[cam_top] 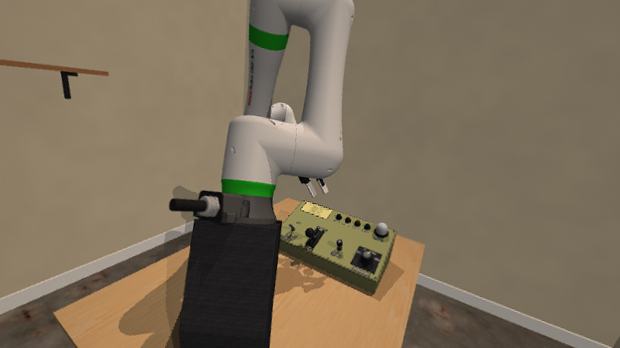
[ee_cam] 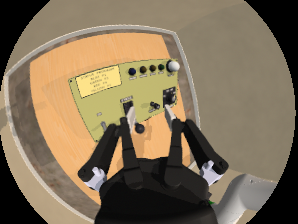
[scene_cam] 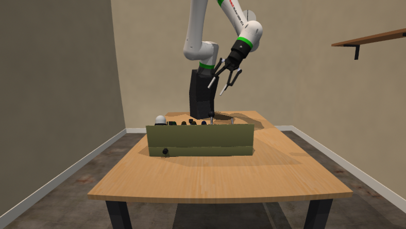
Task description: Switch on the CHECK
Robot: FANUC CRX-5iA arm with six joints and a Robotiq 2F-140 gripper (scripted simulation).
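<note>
Now: hand 210 mm above the toggle, 80 mm to the right of it and 40 mm past it. Round my hand: black lever (200 mm below, 50 mm behind, 40 mm to the right); then console (230 mm below, 90 mm to the right, 10 mm ahead).
</note>
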